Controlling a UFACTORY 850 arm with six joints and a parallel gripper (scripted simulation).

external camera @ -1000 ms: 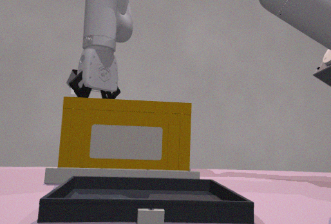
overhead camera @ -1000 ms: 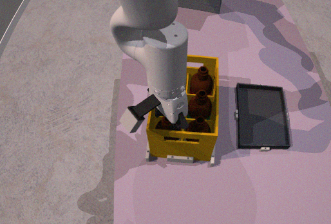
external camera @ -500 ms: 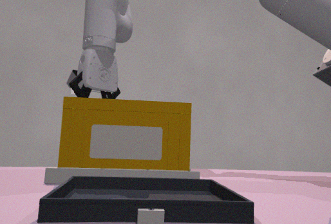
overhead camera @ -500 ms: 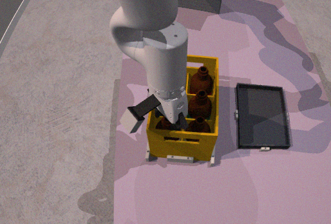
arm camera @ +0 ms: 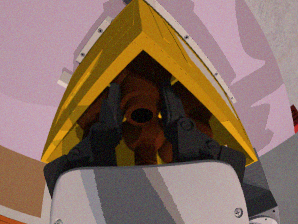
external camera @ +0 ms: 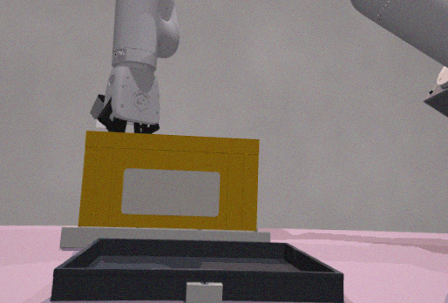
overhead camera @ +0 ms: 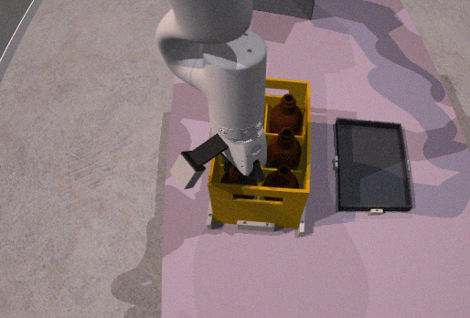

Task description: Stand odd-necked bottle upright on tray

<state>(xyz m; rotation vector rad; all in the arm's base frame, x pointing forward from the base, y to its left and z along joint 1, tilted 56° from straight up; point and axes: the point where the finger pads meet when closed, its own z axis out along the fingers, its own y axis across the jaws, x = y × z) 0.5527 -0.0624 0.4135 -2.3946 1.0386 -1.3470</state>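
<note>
My gripper is now 8 cm past the yellow crate, 6 cm to the right of it and 7 cm above it. The rest, counted from my hand: tray (7 cm behind, 34 cm to the left, 15 cm below); bottle (16 cm behind, 12 cm to the left, 7 cm below).
</note>
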